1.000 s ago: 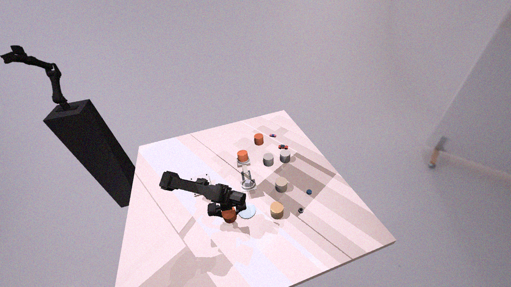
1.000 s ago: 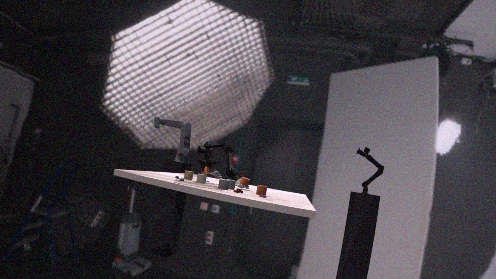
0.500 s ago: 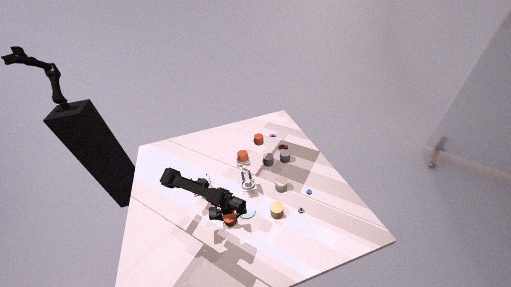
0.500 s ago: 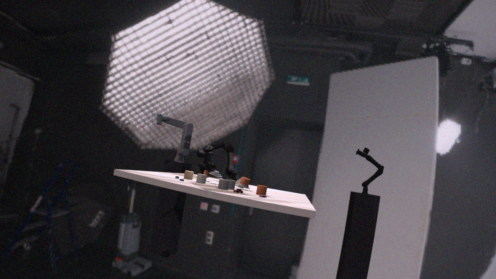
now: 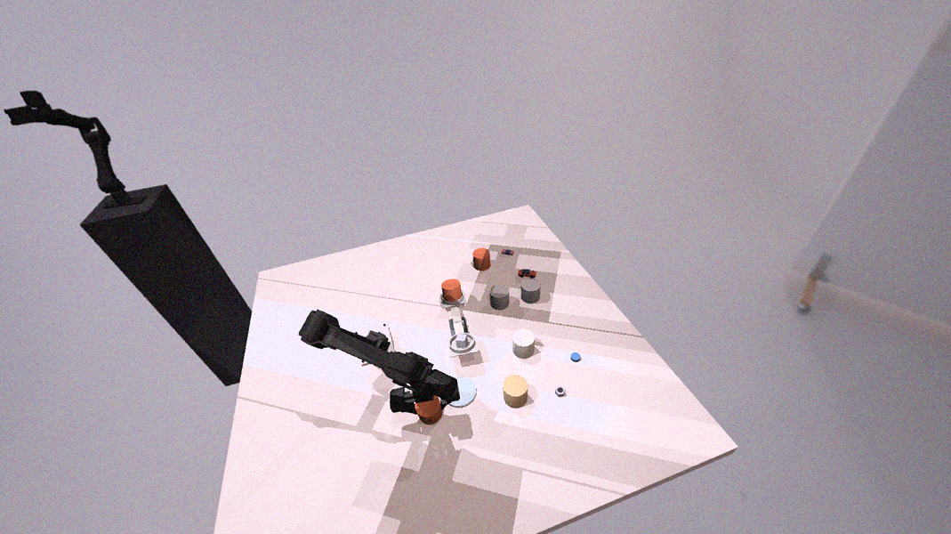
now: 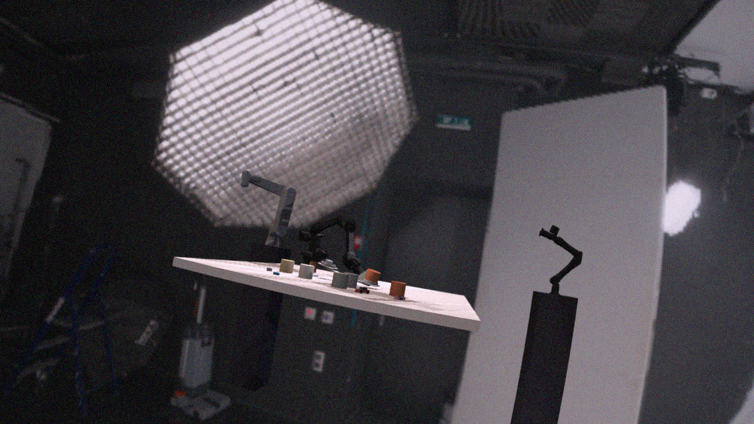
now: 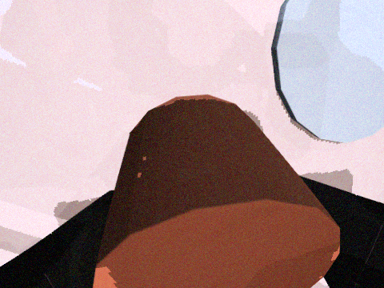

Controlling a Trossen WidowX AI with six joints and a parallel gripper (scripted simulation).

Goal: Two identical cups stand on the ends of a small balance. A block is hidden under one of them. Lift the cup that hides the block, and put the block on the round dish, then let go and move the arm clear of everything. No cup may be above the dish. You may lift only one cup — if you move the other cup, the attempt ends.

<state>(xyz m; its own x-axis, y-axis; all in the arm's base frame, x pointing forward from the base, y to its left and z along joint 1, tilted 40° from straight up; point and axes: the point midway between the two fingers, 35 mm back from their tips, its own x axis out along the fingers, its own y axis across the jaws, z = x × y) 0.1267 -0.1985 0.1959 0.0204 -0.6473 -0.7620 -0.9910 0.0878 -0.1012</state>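
My gripper tip is 100 mm short of the pale blue round dish, 40 mm to the right of it and 20 mm above it. The rest, counted from my gripper tip: balance beam (160 mm ahead, 280 mm to the left, 10 mm above); then beige cylinder (340 mm ahead, 140 mm to the left, 10 mm above); then dark nut (380 mm ahead, 60 mm to the right, 20 mm below).
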